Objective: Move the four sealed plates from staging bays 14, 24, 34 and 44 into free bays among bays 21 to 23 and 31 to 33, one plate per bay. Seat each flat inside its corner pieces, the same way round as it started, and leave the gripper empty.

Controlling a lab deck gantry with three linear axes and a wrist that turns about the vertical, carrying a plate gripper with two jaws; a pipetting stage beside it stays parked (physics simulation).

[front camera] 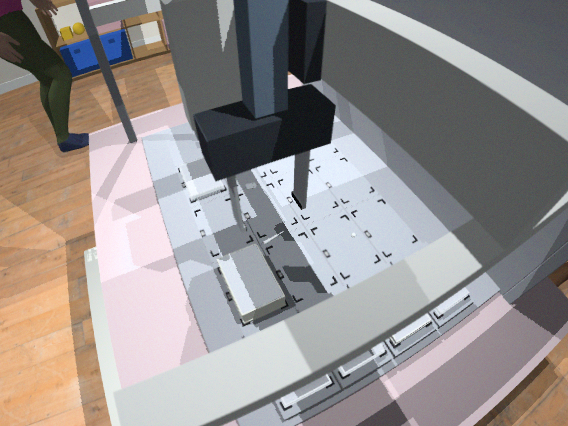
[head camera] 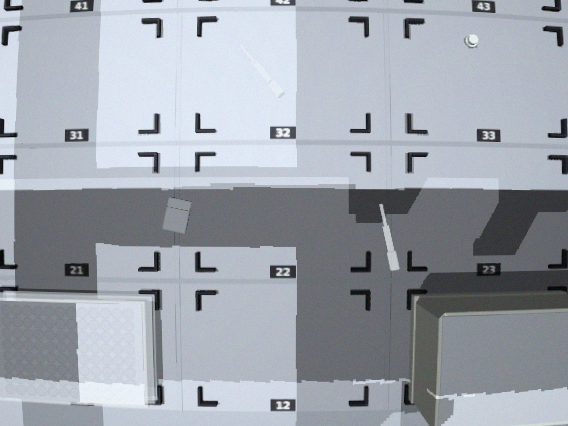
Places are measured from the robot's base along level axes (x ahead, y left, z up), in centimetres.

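Pixels of known places: gripper, fingertip midpoint: [front camera: 270, 212]; robot's base, origin of the base link: [front camera: 179, 169] [head camera: 10, 391].
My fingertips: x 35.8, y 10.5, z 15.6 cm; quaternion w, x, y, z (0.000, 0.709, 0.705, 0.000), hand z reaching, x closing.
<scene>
For each thing: its top centre in the pictures, then the offset to it from my fingertips. "*": a spot on its surface instead.
- bay 14, surface spot: [front camera: 306, 392] * dx +25.7, dy -6.4, dz -12.7 cm
- bay 24, surface spot: [front camera: 362, 361] * dx +25.7, dy +4.0, dz -12.7 cm
- bay 34, surface spot: [front camera: 411, 330] * dx +25.7, dy +14.7, dz -12.7 cm
- bay 44, surface spot: [front camera: 452, 302] * dx +25.7, dy +25.3, dz -12.7 cm
- bay 22, surface spot: [head camera: 275, 225] * dx -13.5, dy +3.5, dz -15.6 cm
- bay 23, surface spot: [head camera: 440, 235] * dx -0.6, dy +2.6, dz -15.6 cm
- bay 31, surface spot: [head camera: 55, 75] * dx -31.4, dy +15.5, dz -15.6 cm
- bay 32, surface spot: [head camera: 325, 75] * dx -9.7, dy +15.1, dz -15.6 cm
- bay 33, surface spot: [head camera: 450, 90] * dx +0.3, dy +14.1, dz -15.6 cm
- clear-topped plate, middle of its top: [head camera: 67, 352] [front camera: 200, 174] dx -29.4, dy -6.2, dz -14.2 cm
- tall box, middle of its top: [head camera: 525, 370] [front camera: 249, 277] dx +3.4, dy -6.2, dz -11.4 cm
- grey block, middle of its top: [head camera: 176, 215] dx -21.2, dy +4.2, dz -15.5 cm
- pale stick, middle of its top: [head camera: 390, 237] dx -4.9, dy +2.6, dz -14.8 cm
- faint stick, middle of its top: [head camera: 260, 67] dx -14.6, dy +15.4, dz -14.8 cm
- white cap, middle of its top: [head camera: 473, 39] dx +2.2, dy +18.2, dz -15.2 cm
My gripper [front camera: 271, 215] is open, its two jaws wide apart with nothing between them, hanging above the middle of the deck in the front view; it does not show in the head view. Four pale plates lie in the front staging row, partly hidden by the rail: bay 14 [front camera: 306, 392], bay 24 [front camera: 362, 361], bay 34 [front camera: 411, 330] and bay 44 [front camera: 452, 302]. In the head view, bay 21 [head camera: 125, 215], bay 22 [head camera: 275, 225], bay 23 [head camera: 440, 235], bay 31 [head camera: 55, 75], bay 32 [head camera: 325, 75] and bay 33 [head camera: 450, 90] hold no plate.
A clear-topped plate [front camera: 207, 190] [head camera: 70, 345] sits in bay 11, a tall box [front camera: 257, 280] [head camera: 505, 350] in bay 13. A grey block [head camera: 177, 215] lies between 21 and 22, a pale stick [head camera: 389, 237] between 22 and 23, a faint stick [head camera: 262, 71] in 32, a white cap [head camera: 471, 40] in 33.
</scene>
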